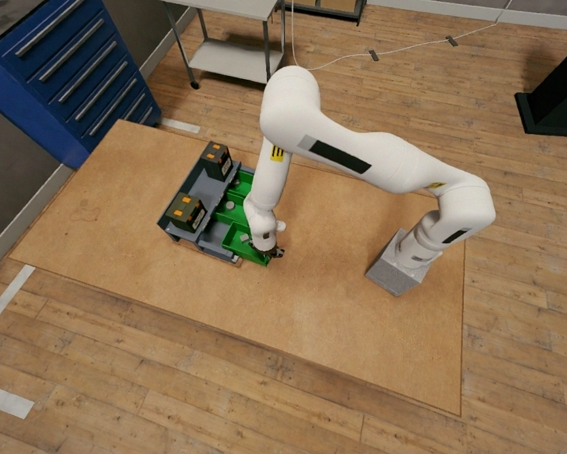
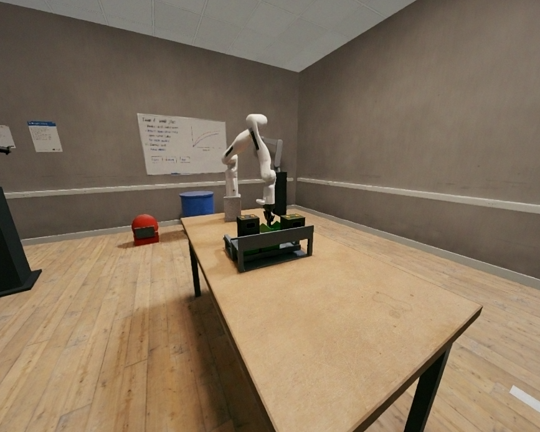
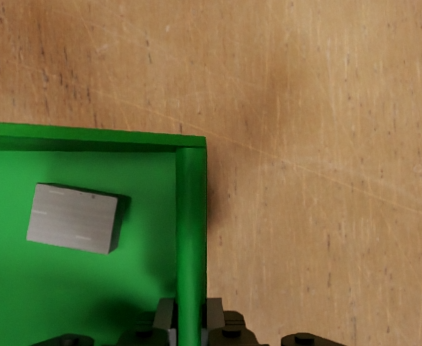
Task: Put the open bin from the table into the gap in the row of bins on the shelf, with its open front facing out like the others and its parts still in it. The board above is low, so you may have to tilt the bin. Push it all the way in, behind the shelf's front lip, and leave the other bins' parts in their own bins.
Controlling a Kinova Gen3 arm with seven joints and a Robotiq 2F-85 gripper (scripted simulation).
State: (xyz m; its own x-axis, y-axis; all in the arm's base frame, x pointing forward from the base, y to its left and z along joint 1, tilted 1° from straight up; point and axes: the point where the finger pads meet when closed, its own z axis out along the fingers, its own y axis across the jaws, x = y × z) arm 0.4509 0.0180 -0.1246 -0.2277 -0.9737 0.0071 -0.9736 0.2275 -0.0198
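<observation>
My gripper is now 10 cm short of the grey part, 6 cm to the left of it and 3 cm above it. From my hand the other things lie so: grey shelf 20 cm ahead, 18 cm to the right.
</observation>
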